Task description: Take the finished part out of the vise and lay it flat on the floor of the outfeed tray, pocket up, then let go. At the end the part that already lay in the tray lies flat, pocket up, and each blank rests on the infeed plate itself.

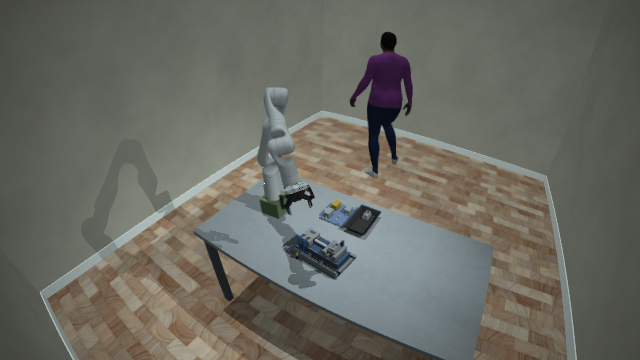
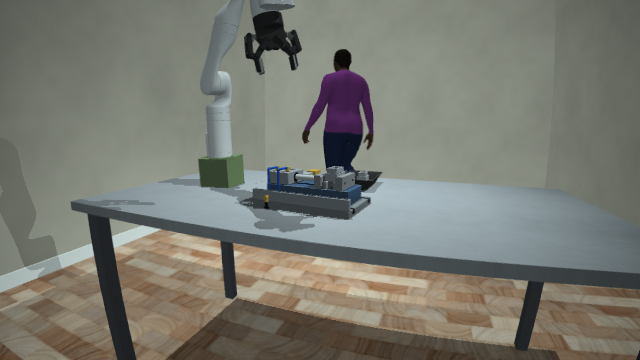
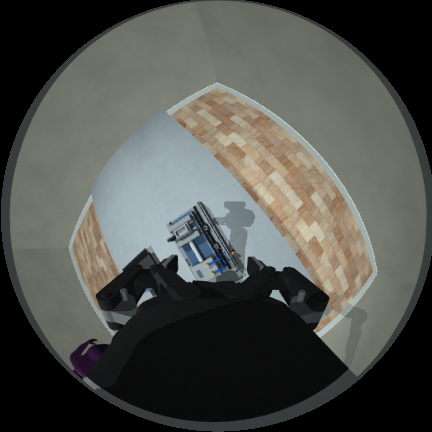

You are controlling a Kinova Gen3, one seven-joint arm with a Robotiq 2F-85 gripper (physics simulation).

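Pixels of known places: gripper, fingertip midpoint: [image 1: 300,210] [image 2: 278,71] [image 3: 212,263]; arm's base, link origin: [image 1: 273,196] [image 2: 220,156].
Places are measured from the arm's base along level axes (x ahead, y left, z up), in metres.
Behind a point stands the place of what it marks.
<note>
My gripper [image 1: 300,208] {x 0.379, y -0.309, z 0.255 m} [image 2: 277,70] {x 0.379, y -0.309, z 0.255 m} [image 3: 212,263] {x 0.379, y -0.309, z 0.255 m} is open and empty, high above the table, on the robot-base side of the vise [image 1: 343,259] {x 0.566, y -0.220, z -0.058 m} [image 2: 315,190] {x 0.462, y -0.252, z -0.060 m} [image 3: 199,244] {x 0.433, y -0.210, z -0.055 m}. The finished part [image 1: 334,248] {x 0.506, y -0.206, z -0.017 m} [image 2: 335,171] {x 0.514, y -0.234, z -0.007 m} [image 3: 181,230] {x 0.510, y -0.205, z -0.013 m} is a small light grey block at the vise's jaws; its pocket is too small to make out surely. The black outfeed tray [image 1: 356,228] {x 0.519, y 0.076, z -0.102 m} [image 2: 373,182] {x 0.589, y 0.109, z -0.093 m} holds a light grey part [image 1: 367,214] {x 0.538, y 0.206, z -0.084 m} [image 2: 363,176] {x 0.542, y 0.169, z -0.081 m}; its exact pose is unclear. The blue infeed plate [image 1: 334,218] {x 0.364, y 0.103, z -0.106 m} beside the tray bears grey blocks; their seating is unclear.
A yellow block [image 1: 336,204] {x 0.333, y 0.192, z -0.071 m} is at the infeed plate's back. Blue hoops [image 2: 273,178] stand at the vise's end, and a grey rail [image 2: 305,202] {x 0.447, y -0.295, z -0.084 m} runs along its front. The green robot base [image 1: 271,206] {x 0.023, y -0.063, z -0.028 m} [image 2: 220,171] {x 0.035, y -0.061, z -0.051 m} stands on the table. A person [image 1: 389,82] [image 2: 345,102] is beyond the table.
</note>
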